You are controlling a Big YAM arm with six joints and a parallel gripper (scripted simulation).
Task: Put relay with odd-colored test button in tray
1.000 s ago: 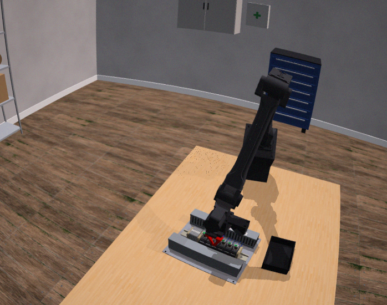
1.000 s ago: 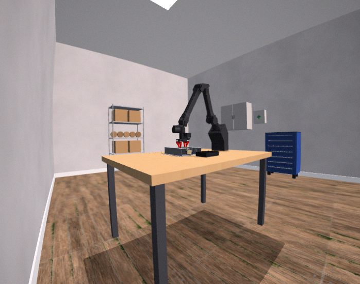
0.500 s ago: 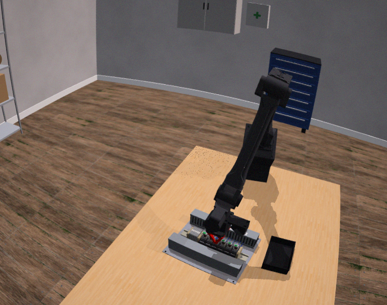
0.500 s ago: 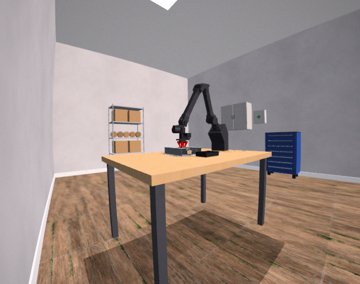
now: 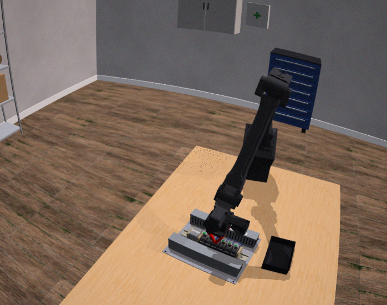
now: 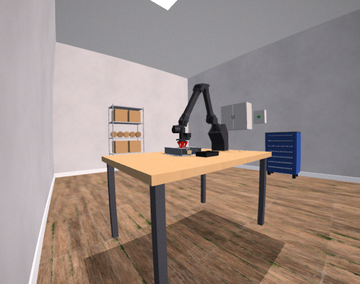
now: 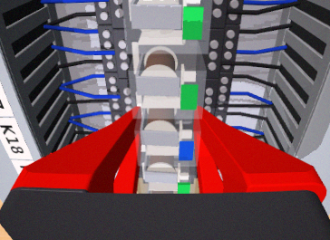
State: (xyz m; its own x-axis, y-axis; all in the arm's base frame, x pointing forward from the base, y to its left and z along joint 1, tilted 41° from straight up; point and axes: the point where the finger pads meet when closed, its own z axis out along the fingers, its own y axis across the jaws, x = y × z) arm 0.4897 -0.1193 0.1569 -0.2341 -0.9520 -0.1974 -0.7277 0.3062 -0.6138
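My hand is right at the relay. The rest, counted from my hand: black tray 26 cm to the left, 3 cm below, 1 cm ahead.
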